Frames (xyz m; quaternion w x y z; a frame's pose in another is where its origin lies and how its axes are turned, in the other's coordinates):
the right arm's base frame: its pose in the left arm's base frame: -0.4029 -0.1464 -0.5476 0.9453 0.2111 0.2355 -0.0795
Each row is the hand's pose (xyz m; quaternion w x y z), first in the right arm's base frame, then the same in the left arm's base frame.
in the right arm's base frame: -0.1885 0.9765 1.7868 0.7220 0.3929 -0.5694 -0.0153
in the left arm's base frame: 0.4114 -0.0398 1.3252 0.7324 0.4749 -0.3962 -0.2846
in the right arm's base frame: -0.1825 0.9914 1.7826 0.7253 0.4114 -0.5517 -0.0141
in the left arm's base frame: 0.4186 -0.0249 1.3243 0.7277 0.4949 -0.3805 -0.2844
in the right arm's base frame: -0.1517 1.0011 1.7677 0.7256 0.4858 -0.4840 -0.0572
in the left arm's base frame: 0.4419 -0.0112 1.3012 0.6928 0.5605 -0.3132 -0.3283
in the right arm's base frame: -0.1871 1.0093 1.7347 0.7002 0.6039 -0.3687 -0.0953
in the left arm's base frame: 0.3994 0.0124 1.2947 0.6137 0.6669 -0.2115 -0.3658
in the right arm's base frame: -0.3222 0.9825 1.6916 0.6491 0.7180 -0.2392 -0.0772
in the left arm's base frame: 0.2565 0.0140 1.3152 0.5122 0.7786 -0.1140 -0.3442
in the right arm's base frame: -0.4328 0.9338 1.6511 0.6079 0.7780 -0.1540 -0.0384
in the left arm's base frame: 0.1307 -0.0065 1.3182 0.4436 0.8425 -0.0562 -0.3004
